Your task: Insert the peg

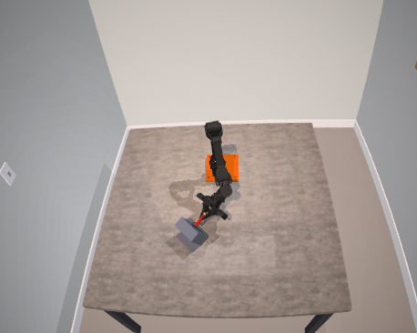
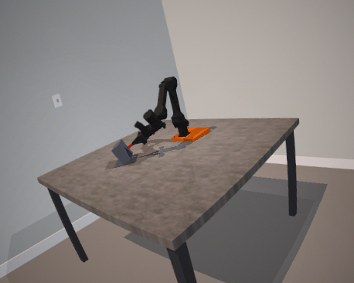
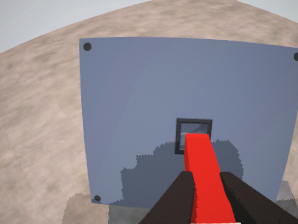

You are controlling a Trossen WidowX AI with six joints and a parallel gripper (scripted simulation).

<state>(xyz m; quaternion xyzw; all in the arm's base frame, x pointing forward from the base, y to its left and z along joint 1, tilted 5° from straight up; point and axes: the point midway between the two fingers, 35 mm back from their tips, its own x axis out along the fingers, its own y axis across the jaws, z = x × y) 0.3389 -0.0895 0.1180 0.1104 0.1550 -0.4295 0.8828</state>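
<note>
The sloped panel lies 5 cm to the right of my gripper tip, 4 cm ahead of it and 3 cm below it. The rest, counted from my gripper tip: peg (1 cm to the left, 1 cm behind, 1 cm above).
</note>
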